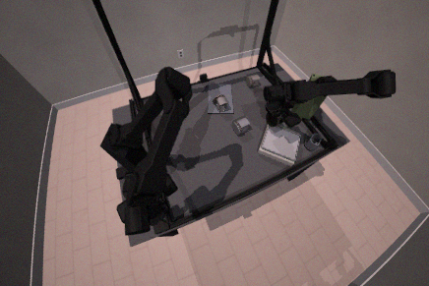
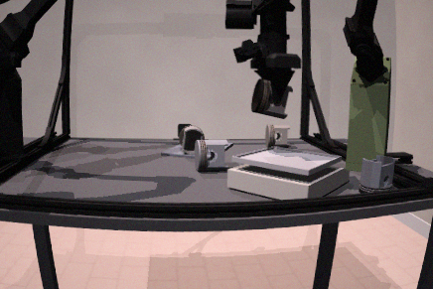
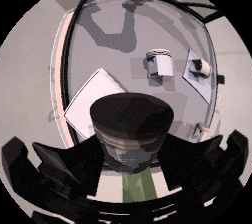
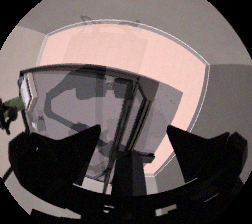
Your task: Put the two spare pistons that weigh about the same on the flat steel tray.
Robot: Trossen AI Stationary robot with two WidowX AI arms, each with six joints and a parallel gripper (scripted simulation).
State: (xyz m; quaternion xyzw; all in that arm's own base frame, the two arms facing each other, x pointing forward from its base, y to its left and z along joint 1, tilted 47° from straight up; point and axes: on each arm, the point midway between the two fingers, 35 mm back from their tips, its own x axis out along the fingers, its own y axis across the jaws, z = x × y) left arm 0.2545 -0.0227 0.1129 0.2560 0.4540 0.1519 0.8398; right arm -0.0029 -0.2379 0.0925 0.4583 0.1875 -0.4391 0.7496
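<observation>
Right now the flat grey steel tray is 34 cm behind my left hand, 20 cm below it and 15 cm to the right of it. Round my left hand: piston (38 cm behind, 16 cm below, 9 cm to the left); then white scale pan (15 cm below, 7 cm ahead, 2 cm to the left).
</observation>
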